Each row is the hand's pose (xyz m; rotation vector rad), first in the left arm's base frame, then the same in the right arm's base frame.
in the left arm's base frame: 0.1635 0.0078 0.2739 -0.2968 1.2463 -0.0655
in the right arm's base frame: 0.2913 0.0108 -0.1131 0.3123 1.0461 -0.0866
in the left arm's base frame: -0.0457 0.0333 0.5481 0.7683 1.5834 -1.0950
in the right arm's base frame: 0.0278 -0.0025 0.1105 1.4509 1.5715 -0.8348
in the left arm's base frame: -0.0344 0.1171 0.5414 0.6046 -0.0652 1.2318
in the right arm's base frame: 0.0619 0.0667 0.1456 0.8189 -0.6250 0.9577
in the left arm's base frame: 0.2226 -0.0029 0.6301 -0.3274 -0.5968 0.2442
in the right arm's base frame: 0.2434 -0.1621 0.2004 0.0014 -0.7837 -0.2502
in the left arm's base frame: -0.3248 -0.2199 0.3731 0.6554 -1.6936 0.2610
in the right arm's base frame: -0.2469 -0.0458 -0.1982 0.6871 -2.0646 -0.3148
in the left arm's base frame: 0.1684 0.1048 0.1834 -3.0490 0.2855 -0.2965
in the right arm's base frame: 0.3464 0.1271 -0.1457 -2.4809 0.7277 -0.4978
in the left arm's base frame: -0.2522 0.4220 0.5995 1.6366 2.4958 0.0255
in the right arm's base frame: -0.0764 0.3786 0.3110 2.0620 2.1313 0.7498
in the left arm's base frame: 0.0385 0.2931 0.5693 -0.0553 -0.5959 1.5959
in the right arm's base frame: 0.1672 0.1778 0.2624 0.0183 -1.0595 1.1118
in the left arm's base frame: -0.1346 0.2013 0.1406 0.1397 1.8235 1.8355
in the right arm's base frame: 0.1035 0.3343 -0.1776 0.3683 1.1285 1.9116
